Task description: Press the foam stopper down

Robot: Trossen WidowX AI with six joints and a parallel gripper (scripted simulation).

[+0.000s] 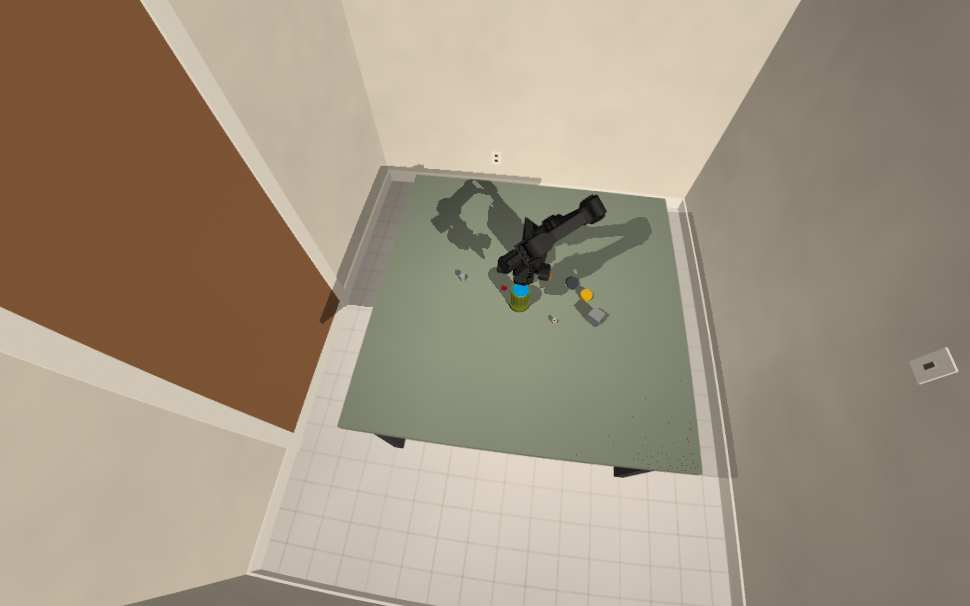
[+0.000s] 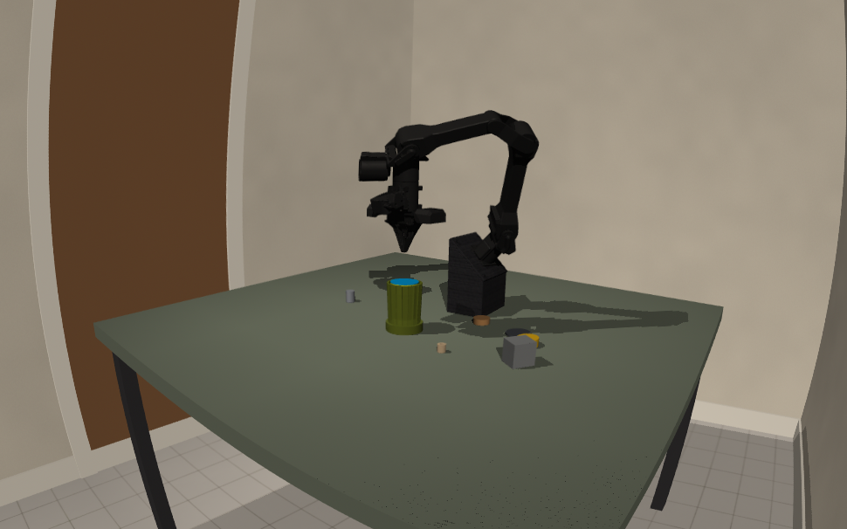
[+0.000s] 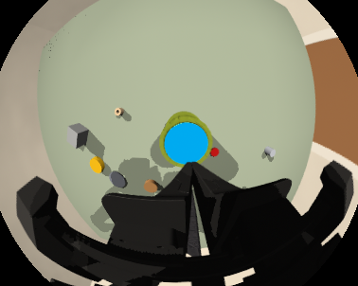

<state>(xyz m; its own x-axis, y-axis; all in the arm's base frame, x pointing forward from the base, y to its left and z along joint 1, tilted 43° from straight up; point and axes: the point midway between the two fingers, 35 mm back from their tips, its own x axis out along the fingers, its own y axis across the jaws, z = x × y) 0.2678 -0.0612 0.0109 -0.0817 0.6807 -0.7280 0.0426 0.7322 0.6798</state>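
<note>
The blue foam stopper lies 11 cm below my hand. Round my hand: brown disc (16 cm behind, 11 cm to the left, 20 cm below); then tan peg (6 cm ahead, 15 cm to the left, 21 cm below); then red dot (7 cm behind, 7 cm to the right, 21 cm below).
</note>
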